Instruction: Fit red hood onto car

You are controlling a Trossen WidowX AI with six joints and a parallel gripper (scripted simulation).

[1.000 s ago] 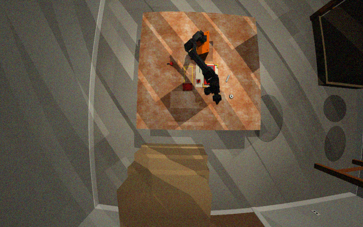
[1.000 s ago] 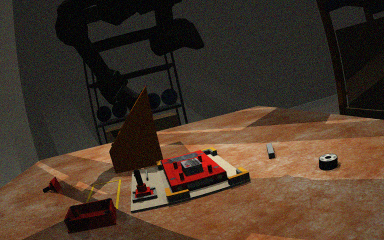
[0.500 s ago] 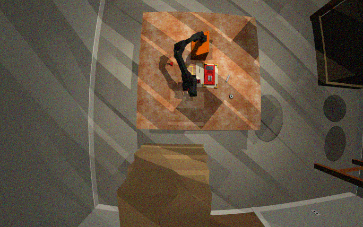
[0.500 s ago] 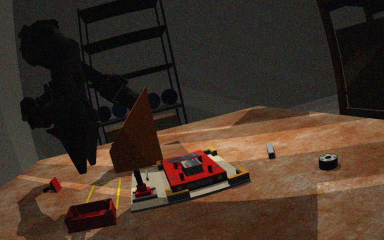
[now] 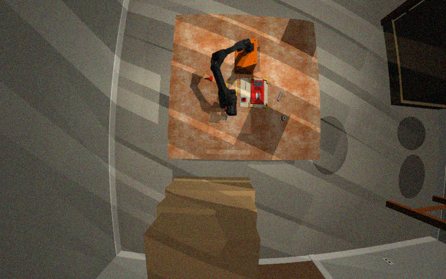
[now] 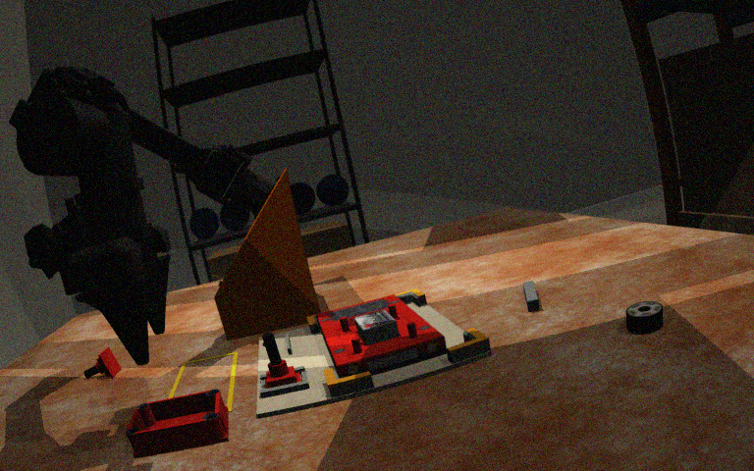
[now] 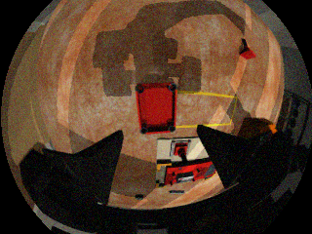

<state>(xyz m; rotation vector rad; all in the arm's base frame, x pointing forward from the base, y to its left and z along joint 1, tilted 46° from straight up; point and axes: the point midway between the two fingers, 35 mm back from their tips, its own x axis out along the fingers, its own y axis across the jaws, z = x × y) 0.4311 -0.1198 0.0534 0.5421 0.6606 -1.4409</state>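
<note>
The red hood lies 8 cm below my gripper tip. Round my gripper tip: grey bar: 41 cm to the left, 12 cm behind, 8 cm below; grey engine block: 22 cm to the left, 10 cm behind, 7 cm below; black post: 10 cm to the left, 7 cm behind, 5 cm below.
</note>
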